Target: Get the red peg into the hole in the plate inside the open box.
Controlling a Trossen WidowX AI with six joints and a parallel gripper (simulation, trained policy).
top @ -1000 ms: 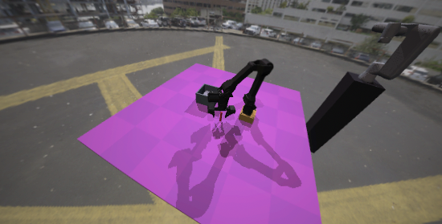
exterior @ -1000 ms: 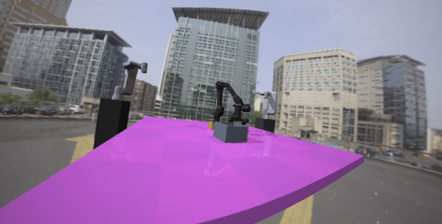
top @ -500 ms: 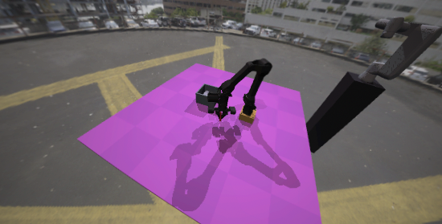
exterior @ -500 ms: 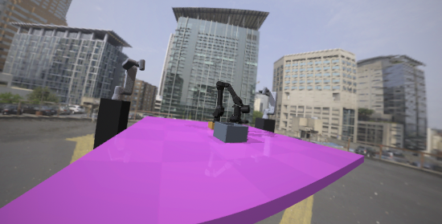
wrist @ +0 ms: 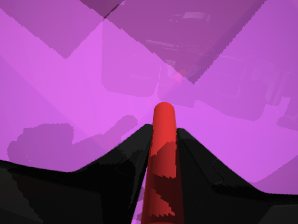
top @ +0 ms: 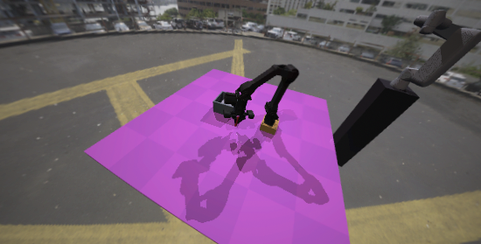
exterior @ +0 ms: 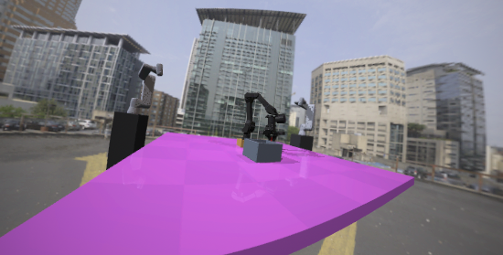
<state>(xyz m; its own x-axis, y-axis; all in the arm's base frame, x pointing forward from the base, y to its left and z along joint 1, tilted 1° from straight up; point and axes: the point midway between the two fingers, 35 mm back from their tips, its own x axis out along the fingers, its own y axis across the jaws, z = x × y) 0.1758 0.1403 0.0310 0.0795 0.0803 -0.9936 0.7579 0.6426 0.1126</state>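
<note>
Now: gripper tip 17 cm short of the plate, 15 cm to the left of it and 1 cm above it. Round my gripper tip: red peg: 2 cm above; then grey box: 17 cm ahead, 15 cm to the right, 3 cm below.
</note>
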